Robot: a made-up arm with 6 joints.
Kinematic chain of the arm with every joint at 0, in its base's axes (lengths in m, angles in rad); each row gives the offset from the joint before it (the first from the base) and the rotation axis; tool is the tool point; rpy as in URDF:
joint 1: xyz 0 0 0.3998 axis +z
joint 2: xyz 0 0 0 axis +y
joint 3: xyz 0.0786 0 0.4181 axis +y
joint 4: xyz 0.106 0 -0.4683 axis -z
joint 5: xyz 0 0 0 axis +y
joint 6: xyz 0.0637 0 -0.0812 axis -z
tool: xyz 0 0 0 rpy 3.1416 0 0
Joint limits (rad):
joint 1: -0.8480..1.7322
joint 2: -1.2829..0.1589
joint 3: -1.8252..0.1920
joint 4: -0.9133..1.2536
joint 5: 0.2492..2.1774
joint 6: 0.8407..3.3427
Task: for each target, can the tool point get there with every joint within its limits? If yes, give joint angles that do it. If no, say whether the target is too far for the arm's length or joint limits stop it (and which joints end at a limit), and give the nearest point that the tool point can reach.
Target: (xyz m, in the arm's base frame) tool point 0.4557 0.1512 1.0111
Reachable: yes | joints 0.1692 -0.2233 -1.6044 0.9606 1.6909 2.5601
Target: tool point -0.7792 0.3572 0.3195
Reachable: no: joint limits stop it (at a limit: joint 1, joint 2, joint 4) | nearest point -0.1636 0.4026 0.3974 | short by 0.622 m
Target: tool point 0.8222 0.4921 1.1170
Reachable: no: too far | nearest point 0.5950 0.3561 0.9939 | short by 0.292 m
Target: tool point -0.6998 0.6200 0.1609
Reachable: no: joint limits stop it (at a limit: joint 1, joint 2, joint 4) | nearest point -0.1602 0.4828 0.4055 | short by 0.608 m
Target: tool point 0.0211 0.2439 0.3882
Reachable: yes | joints 1.4986 -0.6261 -0.0038 0.6295 0.6078 1.9580
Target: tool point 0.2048 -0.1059 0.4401
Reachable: yes | joints -0.4660 -0.9075 0.0380 0.2346 0.5565 1.3933
